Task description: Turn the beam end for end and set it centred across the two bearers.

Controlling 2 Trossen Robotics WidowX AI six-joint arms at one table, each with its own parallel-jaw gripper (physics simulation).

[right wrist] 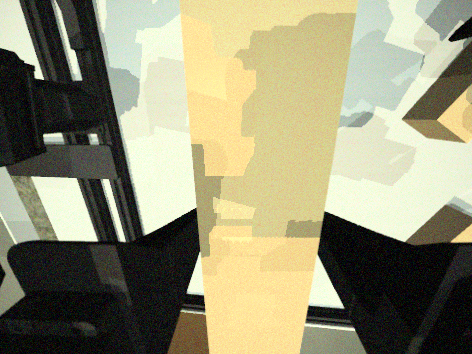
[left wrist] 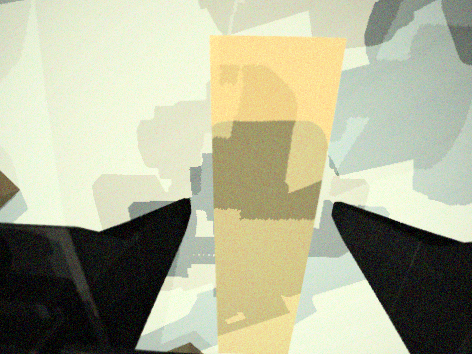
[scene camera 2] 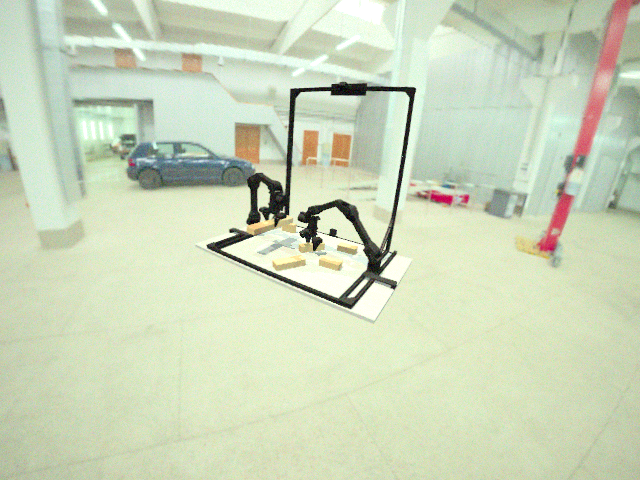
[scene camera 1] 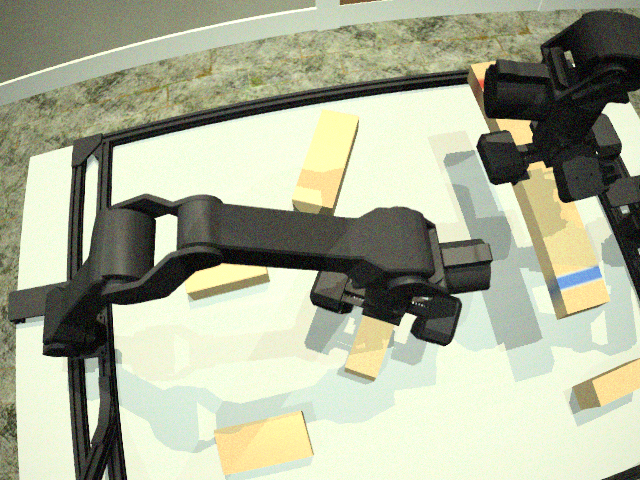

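Pixels of known places: left gripper, fingertip midpoint: [left wrist: 261, 206] [scene camera 2: 310, 248] [scene camera 1: 381, 318]; right gripper, fingertip midpoint: [right wrist: 254, 211] [scene camera 2: 271, 225] [scene camera 1: 533, 177]; left arm's base, link origin: [scene camera 2: 373, 270] [scene camera 1: 87, 337]; right arm's base, link origin: [right wrist: 78, 108] [scene camera 1: 637, 229].
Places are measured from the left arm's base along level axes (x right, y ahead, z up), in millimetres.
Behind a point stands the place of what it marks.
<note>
The long beam [scene camera 1: 558, 227] {z 142, x 15, y 673 mm} [scene camera 2: 261, 226] {z 148, x -190, y 654 mm} [right wrist: 295, 100] {z 142, x -5, y 666 mm} has a red band near its upper end and a blue band near its lower end in scene camera 1. My right gripper [scene camera 1: 540, 167] {z 119, x -71, y 680 mm} [scene camera 2: 272, 217] {z 119, x -71, y 680 mm} [right wrist: 254, 211] {z 119, x -71, y 680 mm} is shut on it and holds it above the table. My left gripper [scene camera 1: 383, 310] {z -8, x 44, y 443 mm} [scene camera 2: 312, 243] {z -8, x 44, y 443 mm} [left wrist: 261, 206] {z -8, x 44, y 443 mm} is open, with its fingers on either side of a narrow plain block [scene camera 1: 368, 346] {z 25, x 85, y 413 mm} [scene camera 2: 305, 248] {z 8, x -12, y 448 mm} [left wrist: 255, 260] {z 25, x 51, y 433 mm}, not gripping it. A longer plain block [scene camera 1: 328, 139] {z 19, x -251, y 424 mm} [scene camera 2: 288, 262] {z 19, x -252, y 399 mm} lies at the upper middle. I cannot tell which blocks are the bearers.
Other plain blocks lie at the lower right [scene camera 1: 615, 386] {z 44, x 230, y 740 mm}, at the bottom [scene camera 1: 263, 441] {z 19, x 186, y 254 mm} and partly under my left arm [scene camera 1: 227, 281] in scene camera 1. A black frame [scene camera 1: 258, 105] {z 1, x -364, y 321 mm} edges the white table [scene camera 1: 206, 165] {z -19, x -272, y 216 mm}. My left arm spans the table's middle.
</note>
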